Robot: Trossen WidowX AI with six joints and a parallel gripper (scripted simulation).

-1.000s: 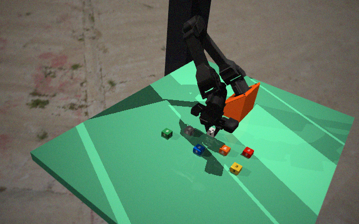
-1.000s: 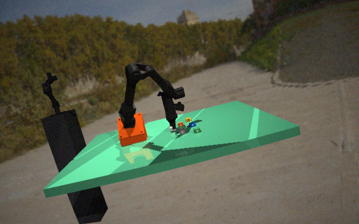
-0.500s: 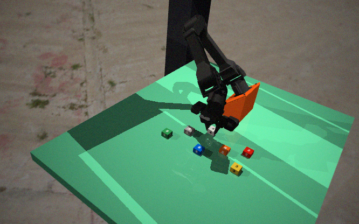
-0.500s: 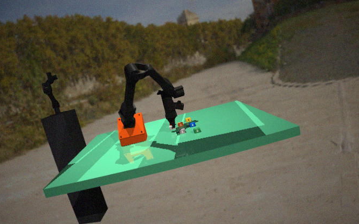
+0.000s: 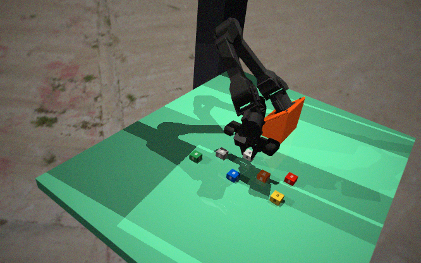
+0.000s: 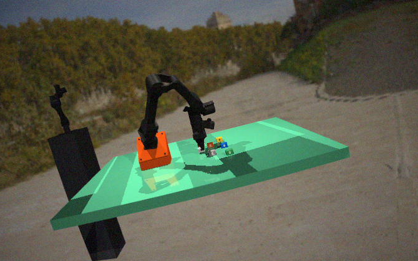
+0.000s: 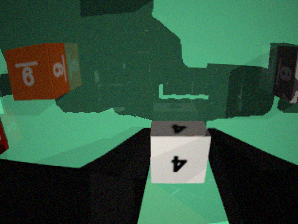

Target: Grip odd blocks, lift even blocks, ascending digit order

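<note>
My gripper tip is 10 mm past the white block. Also, from my gripper tip: grey block: 80 mm to the right, 50 mm ahead, 10 mm below; blue block: 100 mm ahead, 20 mm to the left, 10 mm below; orange block: 90 mm to the left, 30 mm ahead, 10 mm below.
</note>
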